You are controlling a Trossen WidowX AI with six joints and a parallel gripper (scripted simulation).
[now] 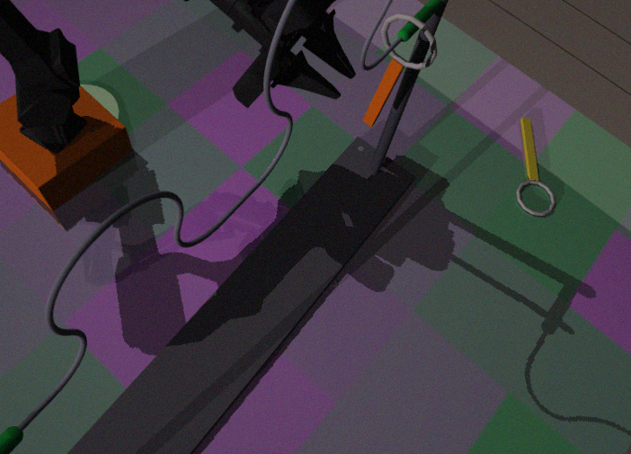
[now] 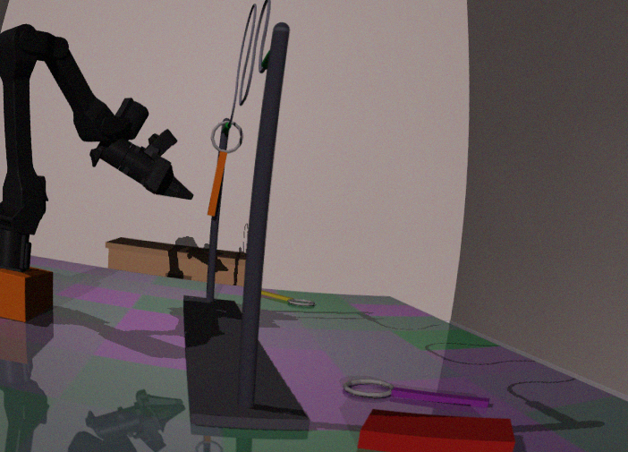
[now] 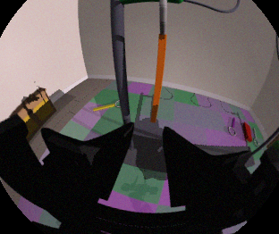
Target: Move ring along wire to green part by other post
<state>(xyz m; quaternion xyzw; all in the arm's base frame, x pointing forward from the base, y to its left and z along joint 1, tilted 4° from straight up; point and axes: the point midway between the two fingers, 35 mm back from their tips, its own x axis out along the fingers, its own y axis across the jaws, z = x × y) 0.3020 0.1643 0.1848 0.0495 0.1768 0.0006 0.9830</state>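
My gripper tip is 7 cm below the orange-handled ring, 5 cm short of it and 1 cm to the left of it. From my gripper tip the other things lie so: red block (65 cm to the right, 20 cm below, 13 cm ahead); then purple-handled ring (51 cm to the right, 21 cm below, 18 cm ahead); then yellow-handled ring (28 cm ahead, 21 cm below, 19 cm to the left).
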